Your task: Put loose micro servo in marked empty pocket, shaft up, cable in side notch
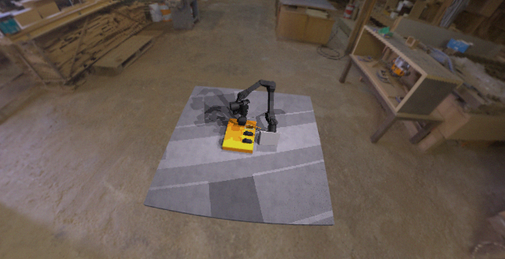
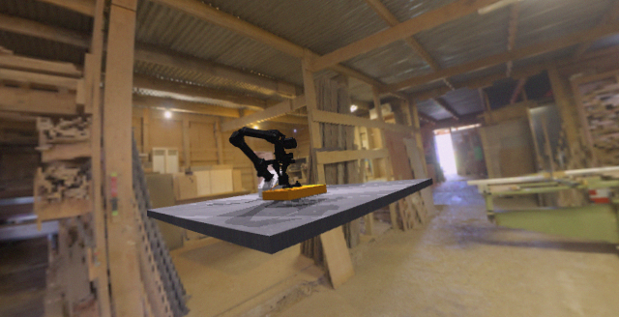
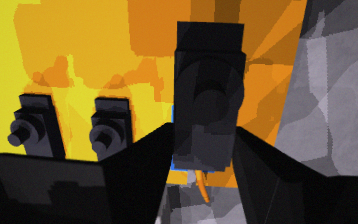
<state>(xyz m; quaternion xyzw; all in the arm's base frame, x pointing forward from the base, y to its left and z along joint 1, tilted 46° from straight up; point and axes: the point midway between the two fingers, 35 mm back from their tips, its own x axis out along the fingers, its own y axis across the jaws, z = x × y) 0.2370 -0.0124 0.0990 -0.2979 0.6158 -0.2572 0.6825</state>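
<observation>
My gripper tip is 10 cm above the deck, 8 cm to the right of it and 5 cm short of it.
</observation>
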